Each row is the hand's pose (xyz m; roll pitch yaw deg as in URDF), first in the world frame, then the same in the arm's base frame.
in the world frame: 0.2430 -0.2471 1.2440 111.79 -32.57 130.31
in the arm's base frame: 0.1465 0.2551 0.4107 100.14 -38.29 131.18
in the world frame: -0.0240 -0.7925 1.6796 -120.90 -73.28 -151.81
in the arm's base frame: -0.2015 -0.3275 0.7237 -139.69 -64.41 -140.12
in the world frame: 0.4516 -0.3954 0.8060 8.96 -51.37 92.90
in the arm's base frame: 0.3698 0.1660 -0.0360 1.68 -61.70 93.09
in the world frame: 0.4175 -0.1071 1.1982 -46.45 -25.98 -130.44
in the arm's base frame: 0.3365 0.3814 0.4005 -51.31 -15.88 -134.61
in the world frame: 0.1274 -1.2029 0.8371 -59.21 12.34 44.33
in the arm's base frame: -0.0321 -0.5944 -0.1714 -53.64 2.75 39.16
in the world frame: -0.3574 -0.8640 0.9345 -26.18 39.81 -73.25
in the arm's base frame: -0.4876 -0.2283 -0.0377 -17.26 48.87 -72.90
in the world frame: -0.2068 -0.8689 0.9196 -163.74 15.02 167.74
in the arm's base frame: -0.3375 -0.2466 -0.0456 -175.20 15.32 158.82
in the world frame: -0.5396 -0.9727 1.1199 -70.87 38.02 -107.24
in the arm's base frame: -0.6919 -0.3482 0.1149 -71.43 49.08 -113.53
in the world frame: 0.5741 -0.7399 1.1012 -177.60 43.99 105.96
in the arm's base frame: 0.4377 -0.2369 0.1961 175.47 34.31 95.66
